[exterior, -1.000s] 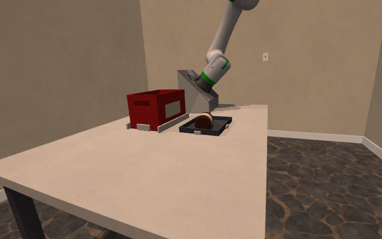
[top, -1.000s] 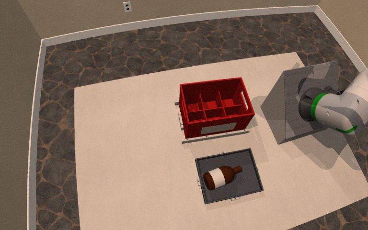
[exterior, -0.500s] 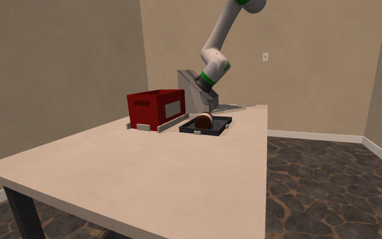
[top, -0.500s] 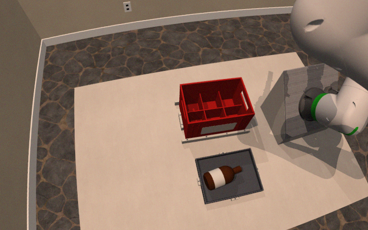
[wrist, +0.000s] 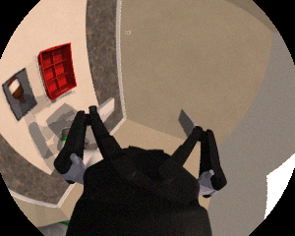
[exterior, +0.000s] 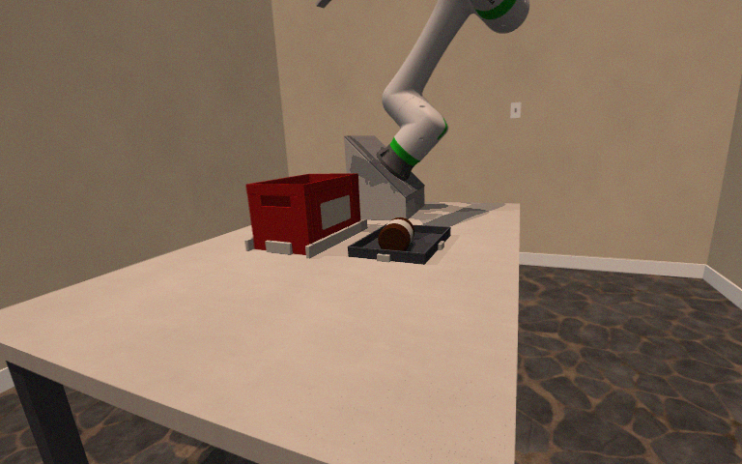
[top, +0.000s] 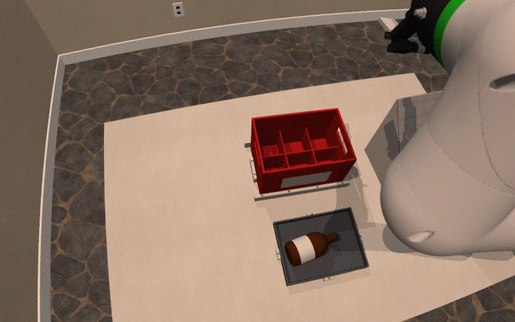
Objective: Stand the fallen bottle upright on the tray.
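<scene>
Right now my hand is 65 cm above the brown bottle, 24 cm to the right of it and 12 cm short of it. From my hand the other things lie so: red crate (61 cm below, 6 cm ahead, 4 cm to the right); then dark grey tray (68 cm below, 24 cm to the left, 9 cm ahead).
</scene>
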